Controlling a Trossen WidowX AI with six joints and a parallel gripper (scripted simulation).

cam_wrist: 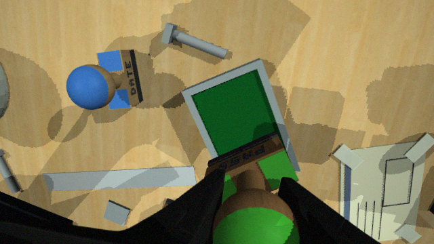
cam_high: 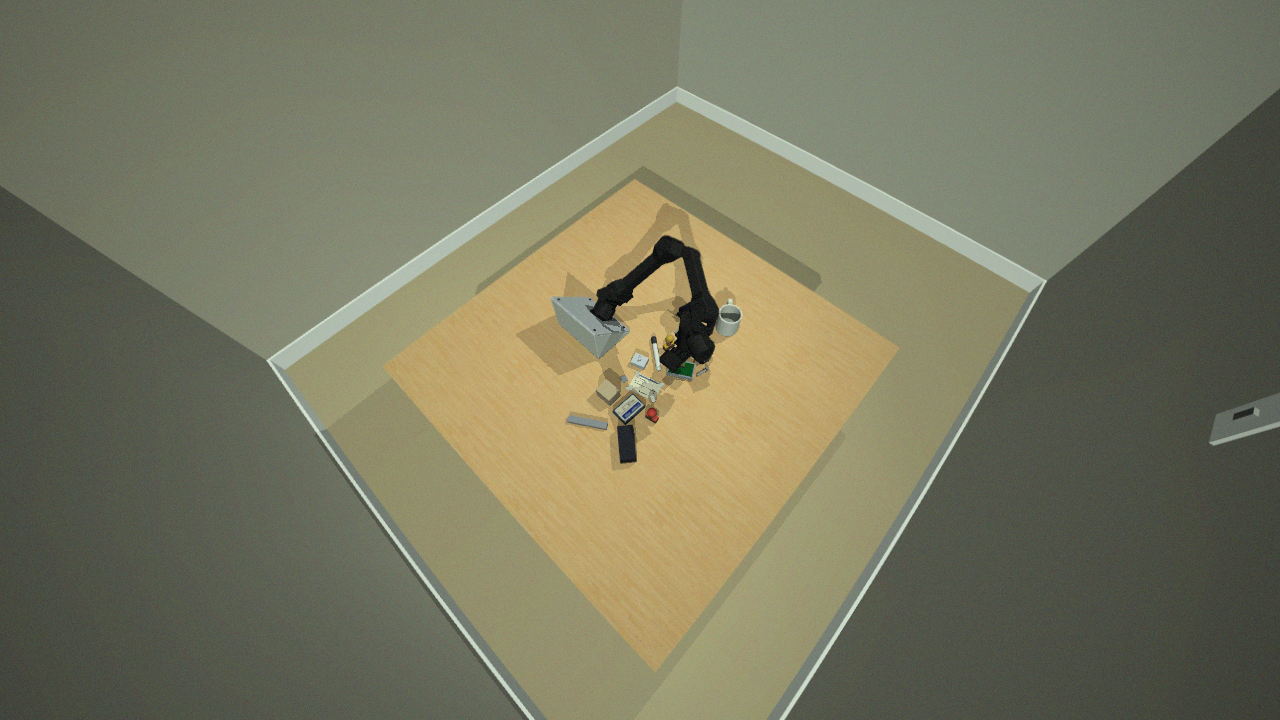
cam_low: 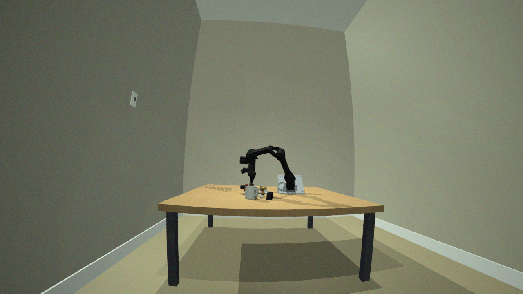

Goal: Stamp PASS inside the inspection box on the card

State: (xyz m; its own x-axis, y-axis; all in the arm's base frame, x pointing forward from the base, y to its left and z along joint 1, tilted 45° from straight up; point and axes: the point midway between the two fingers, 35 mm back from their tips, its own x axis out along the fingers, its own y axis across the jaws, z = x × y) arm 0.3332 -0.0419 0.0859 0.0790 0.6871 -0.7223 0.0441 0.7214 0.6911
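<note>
Now: the green ink pad 80 mm below my gripper tip. The rest, counted from my gripper tip: blue date stamp: 90 mm to the left, 70 mm below, 30 mm ahead; pass stamp: right at my gripper tip; yellow hold stamp: 90 mm behind, 70 mm below, 50 mm to the left.
</note>
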